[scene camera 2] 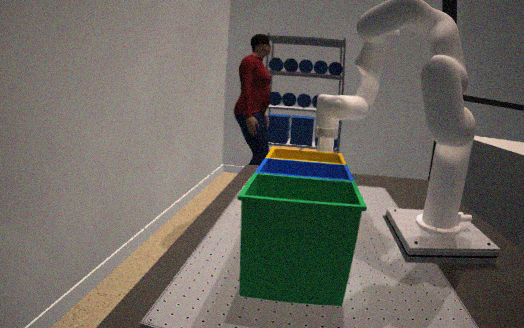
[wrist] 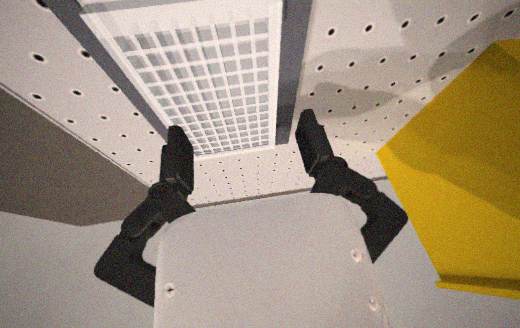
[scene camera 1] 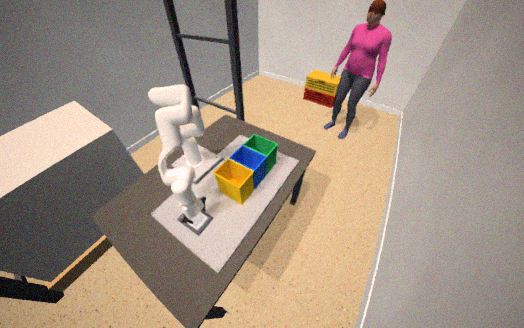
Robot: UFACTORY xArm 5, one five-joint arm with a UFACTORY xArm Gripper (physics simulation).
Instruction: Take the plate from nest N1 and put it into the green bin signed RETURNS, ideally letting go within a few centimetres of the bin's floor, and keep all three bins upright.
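Observation:
The white plate (scene camera 1: 201, 221) (wrist: 215, 85), with a grid of small wells, lies in a dark-framed nest (scene camera 1: 199, 232) (wrist: 290, 75). No N1 label is readable. My gripper (scene camera 1: 194, 211) (wrist: 243, 129) is open and empty, pointing down above the plate. In the wrist view its two black fingertips appear near the plate's two long sides; their exact height is unclear. In scene camera 2 the bins hide the fingers. The green bin (scene camera 1: 261, 145) (scene camera 2: 300, 245) stands upright, farthest from the nest; no sign is readable on it.
The upright blue bin (scene camera 1: 248, 157) (scene camera 2: 305, 169) and yellow bin (scene camera 1: 234, 185) (scene camera 2: 306, 156) (wrist: 465, 165) stand in a row between the nest and the green bin. The yellow one is nearest my gripper. A person (scene camera 1: 361, 52) (scene camera 2: 254, 90) stands beyond the table in each scene view.

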